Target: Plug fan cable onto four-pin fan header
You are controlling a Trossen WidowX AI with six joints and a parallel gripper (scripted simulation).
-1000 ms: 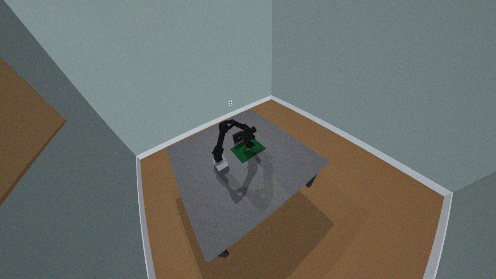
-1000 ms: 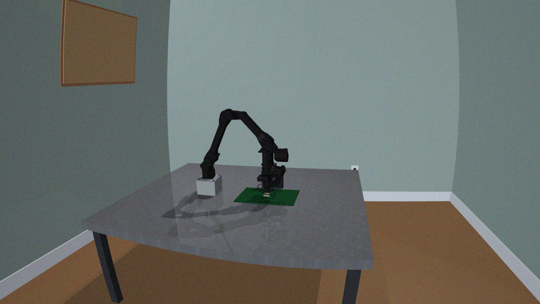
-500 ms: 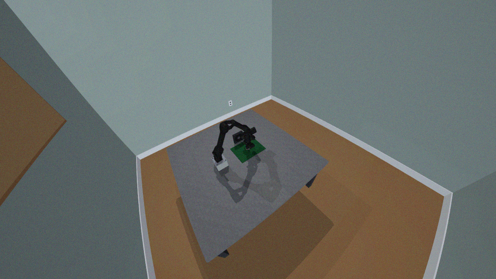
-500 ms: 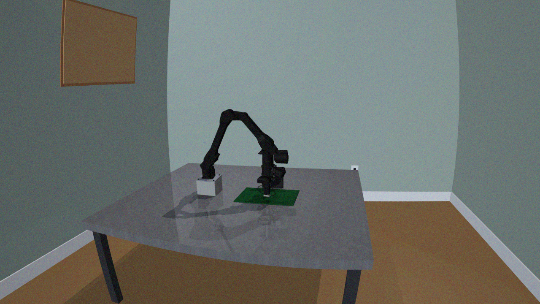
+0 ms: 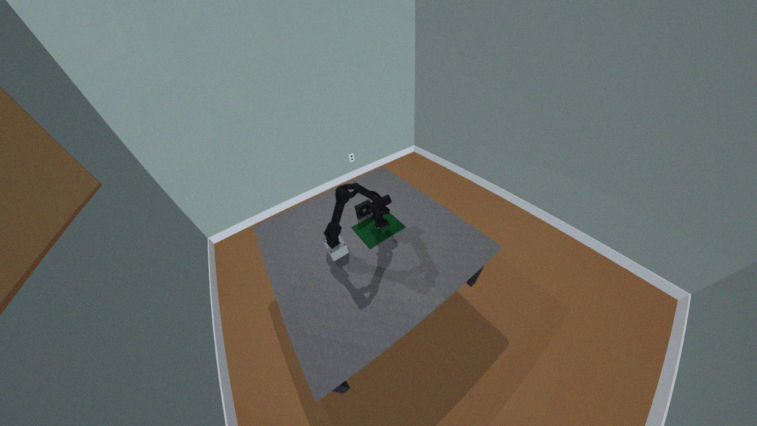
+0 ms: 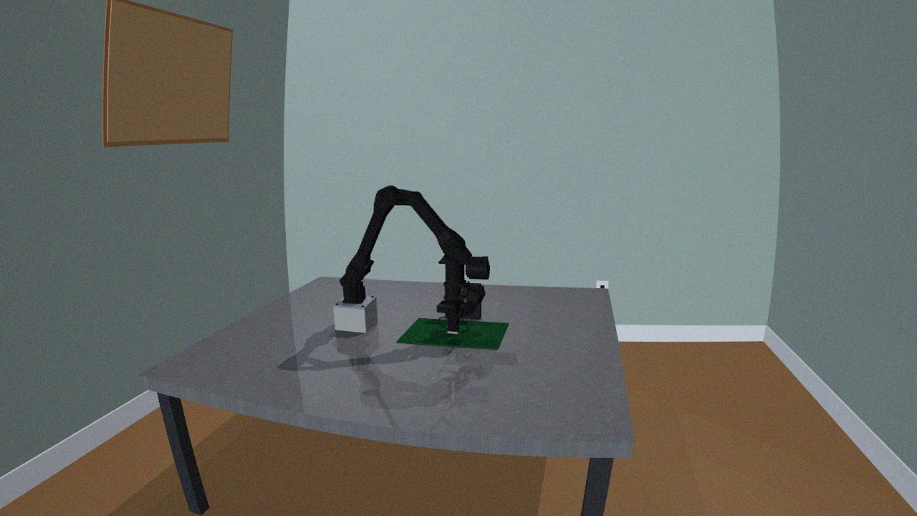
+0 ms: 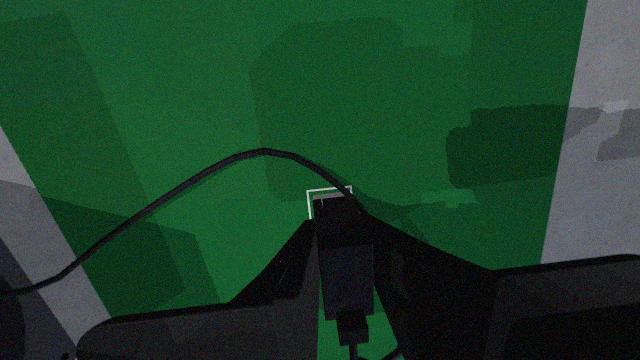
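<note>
The black plug is 10 mm behind my gripper tip and 10 mm above it. The rest, counted from my gripper tip: green board: 40 mm below, 10 mm to the left; then white four-pin fan header: 20 mm below, 10 mm behind; then fan: 170 mm to the left, 40 mm above.
</note>
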